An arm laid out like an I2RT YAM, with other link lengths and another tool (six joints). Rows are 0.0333 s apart.
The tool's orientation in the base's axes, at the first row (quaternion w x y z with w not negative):
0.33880 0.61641 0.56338 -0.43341
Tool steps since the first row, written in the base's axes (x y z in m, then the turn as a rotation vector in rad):
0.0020 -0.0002 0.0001 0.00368 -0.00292 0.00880
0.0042 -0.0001 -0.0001 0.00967 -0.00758 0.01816
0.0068 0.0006 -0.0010 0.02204 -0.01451 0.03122
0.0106 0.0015 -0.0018 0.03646 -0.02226 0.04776
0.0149 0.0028 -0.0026 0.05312 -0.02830 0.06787
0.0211 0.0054 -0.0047 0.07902 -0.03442 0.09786
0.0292 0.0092 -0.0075 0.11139 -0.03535 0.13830
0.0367 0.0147 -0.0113 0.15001 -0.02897 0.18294
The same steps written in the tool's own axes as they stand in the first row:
-0.0002 0.0020 -0.0002 -0.00927 0.00341 -0.00139
0.0000 0.0042 -0.0005 -0.01978 0.00930 -0.00178
0.0011 0.0067 -0.0012 -0.03465 0.02154 -0.00254
0.0021 0.0104 -0.0023 -0.05306 0.03567 -0.00425
0.0033 0.0145 -0.0038 -0.07408 0.05154 -0.00925
0.0062 0.0205 -0.0063 -0.10427 0.07584 -0.01950
0.0103 0.0281 -0.0098 -0.14203 0.10510 -0.03956
0.0159 0.0351 -0.0145 -0.18077 0.13925 -0.06885

